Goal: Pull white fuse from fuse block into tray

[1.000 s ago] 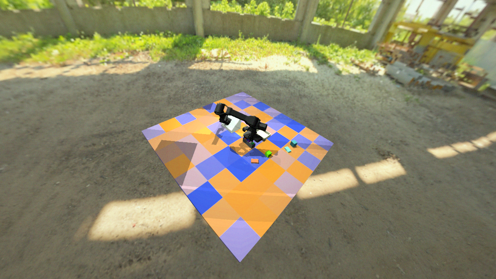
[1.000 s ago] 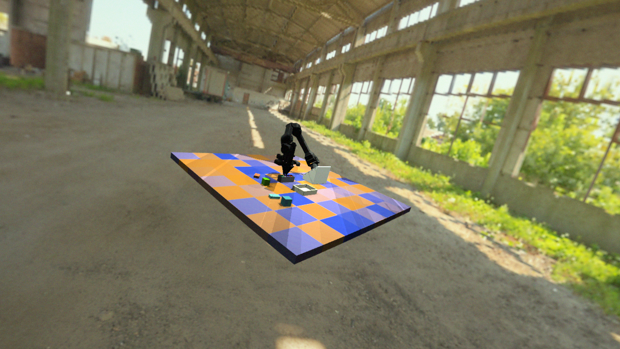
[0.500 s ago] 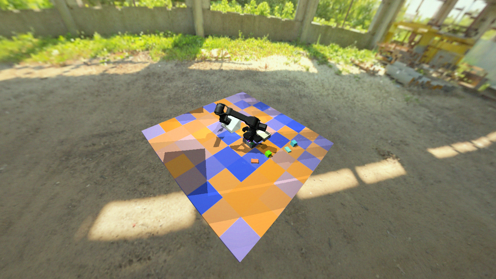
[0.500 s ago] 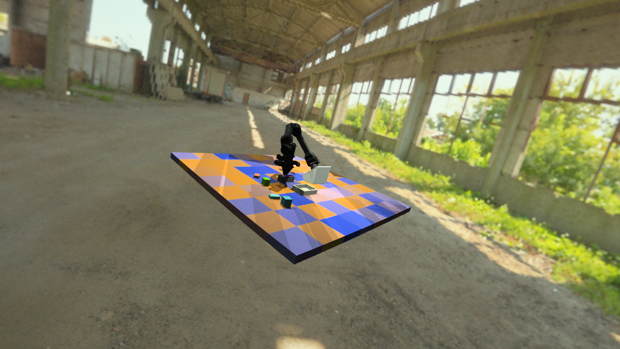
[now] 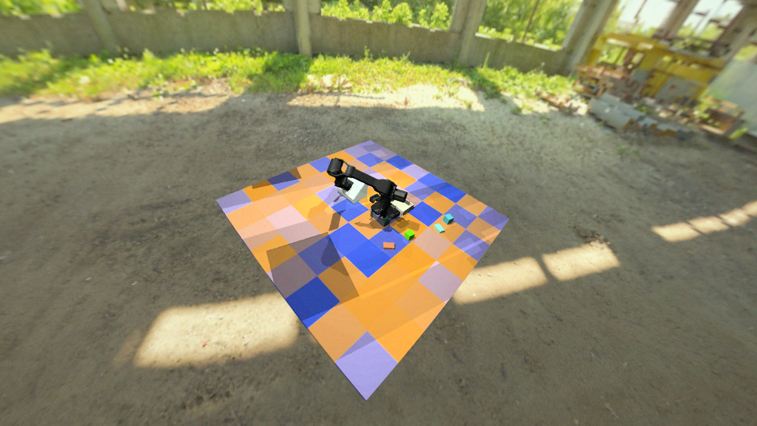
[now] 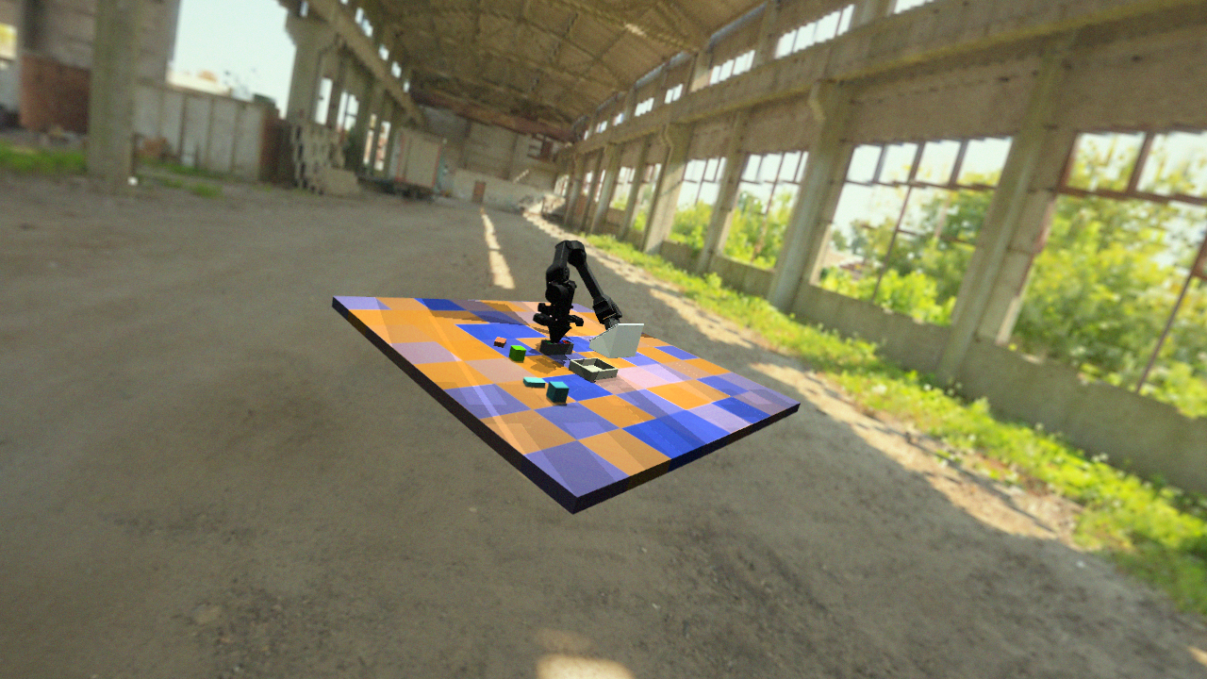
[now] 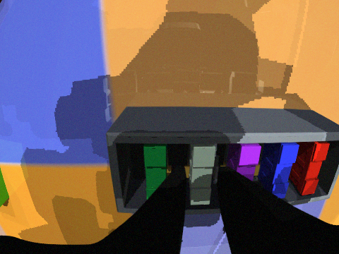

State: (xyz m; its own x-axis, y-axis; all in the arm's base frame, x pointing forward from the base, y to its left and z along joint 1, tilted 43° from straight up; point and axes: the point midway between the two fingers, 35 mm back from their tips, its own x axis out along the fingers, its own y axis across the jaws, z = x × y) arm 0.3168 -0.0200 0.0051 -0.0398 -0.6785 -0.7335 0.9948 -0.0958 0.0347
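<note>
My gripper tip is 20 mm past the grey tray, 180 mm to the right of it and 30 mm above it. From my gripper tip the other things lie so: green cube 180 mm ahead, 20 mm to the left, 20 mm below; teal flat piece 260 mm ahead, 200 mm to the left, 30 mm below; orange flat block 150 mm ahead, 110 mm to the right, 30 mm below.
</note>
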